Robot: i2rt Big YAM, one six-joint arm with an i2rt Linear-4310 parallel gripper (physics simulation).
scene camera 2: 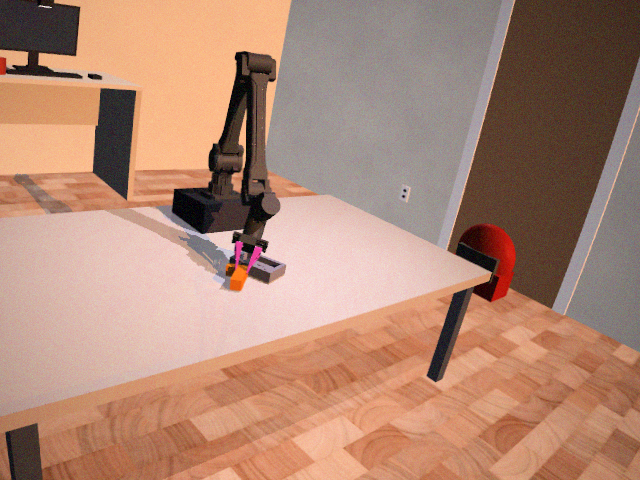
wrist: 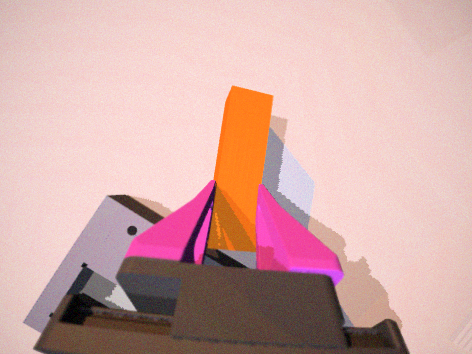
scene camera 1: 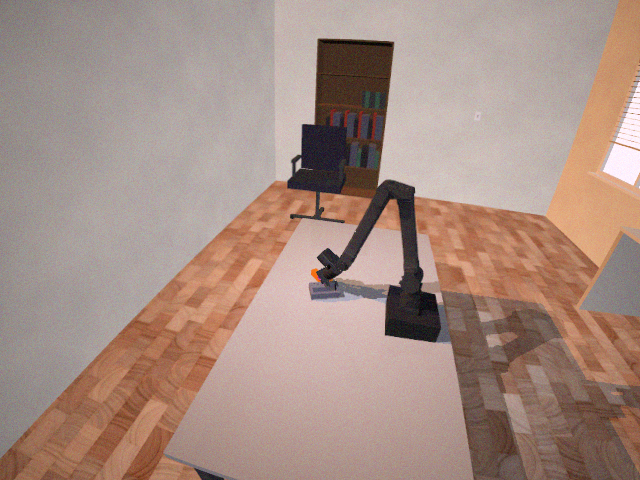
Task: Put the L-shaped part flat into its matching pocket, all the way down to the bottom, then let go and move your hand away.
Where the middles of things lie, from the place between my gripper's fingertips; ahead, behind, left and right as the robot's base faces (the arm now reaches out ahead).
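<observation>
There's an orange L-shaped part (wrist: 241, 153) that's 1 cm to the right of my hand and 1 cm below it. The grey pocket block (scene camera 2: 267, 270) is 4 cm behind my hand, 8 cm to the left of it, and 1 cm below it.
</observation>
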